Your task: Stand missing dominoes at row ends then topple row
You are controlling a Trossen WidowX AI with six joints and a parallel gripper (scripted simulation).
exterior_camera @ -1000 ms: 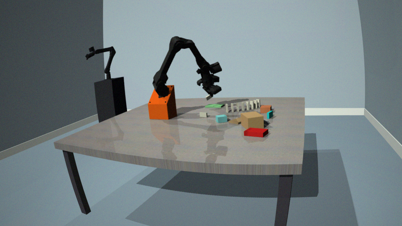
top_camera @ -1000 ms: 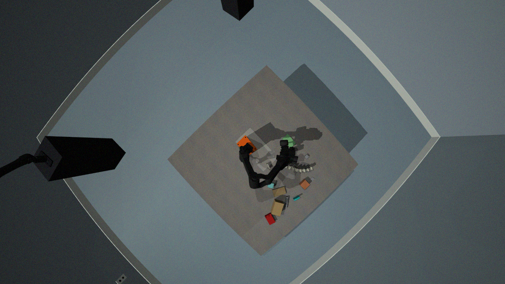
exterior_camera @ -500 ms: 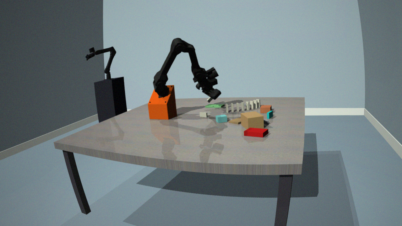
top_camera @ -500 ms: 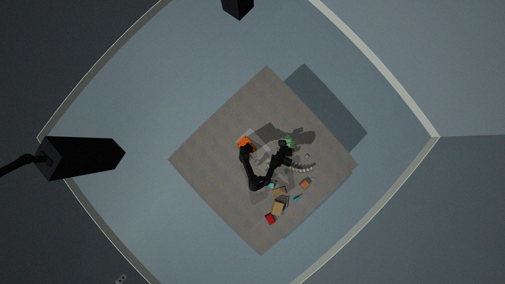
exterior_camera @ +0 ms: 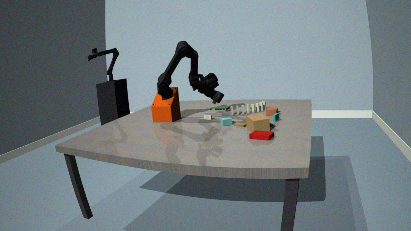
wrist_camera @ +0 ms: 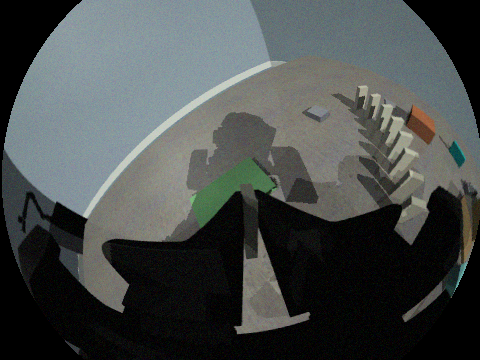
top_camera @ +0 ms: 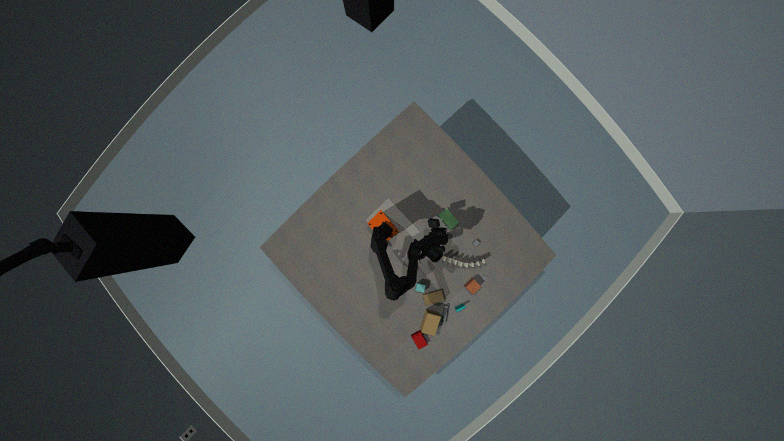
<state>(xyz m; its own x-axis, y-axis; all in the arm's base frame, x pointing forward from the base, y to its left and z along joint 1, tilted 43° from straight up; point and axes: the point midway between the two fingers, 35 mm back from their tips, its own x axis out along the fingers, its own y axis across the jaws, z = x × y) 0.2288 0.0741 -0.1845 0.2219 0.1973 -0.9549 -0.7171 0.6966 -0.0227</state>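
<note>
Now: the flat green block 8 cm below my gripper tip, 7 cm to the left of it and 1 cm behind it. From my gripper tip the other things lie so: orange block 35 cm ahead, 15 cm to the right, 7 cm below; cyan block 35 cm to the right, 12 cm ahead, 7 cm below; flat tan slab 35 cm to the right, 22 cm ahead, 8 cm below.
</note>
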